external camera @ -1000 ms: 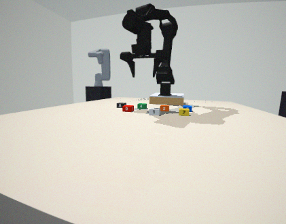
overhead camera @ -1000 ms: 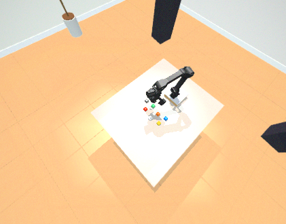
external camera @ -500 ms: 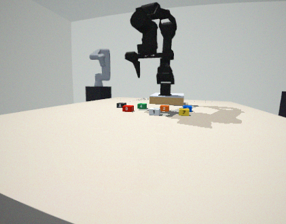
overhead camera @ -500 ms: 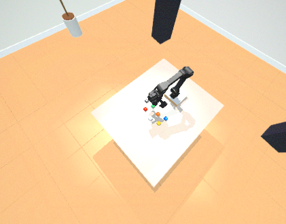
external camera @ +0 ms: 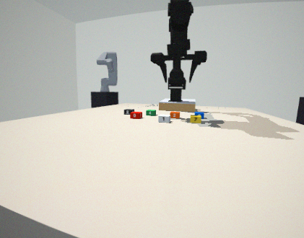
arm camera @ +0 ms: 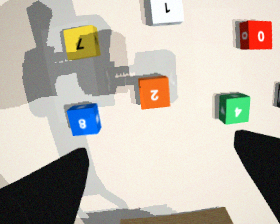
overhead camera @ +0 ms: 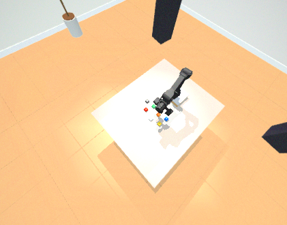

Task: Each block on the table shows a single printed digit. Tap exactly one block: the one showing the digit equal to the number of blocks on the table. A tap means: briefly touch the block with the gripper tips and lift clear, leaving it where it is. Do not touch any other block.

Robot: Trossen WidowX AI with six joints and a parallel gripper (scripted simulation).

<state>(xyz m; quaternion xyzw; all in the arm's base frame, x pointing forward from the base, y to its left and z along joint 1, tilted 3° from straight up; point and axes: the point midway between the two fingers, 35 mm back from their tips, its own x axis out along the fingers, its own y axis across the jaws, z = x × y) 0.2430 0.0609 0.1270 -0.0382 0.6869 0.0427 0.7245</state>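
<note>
Right now my gripper tip is 60 mm short of the yellow block, 70 mm to the right of it and 110 mm above it. Round my gripper tip: blue block 30 mm behind, 80 mm to the left, 110 mm below; white block 100 mm ahead, 20 mm to the right, 110 mm below; orange block 10 mm ahead, 110 mm below.
</note>
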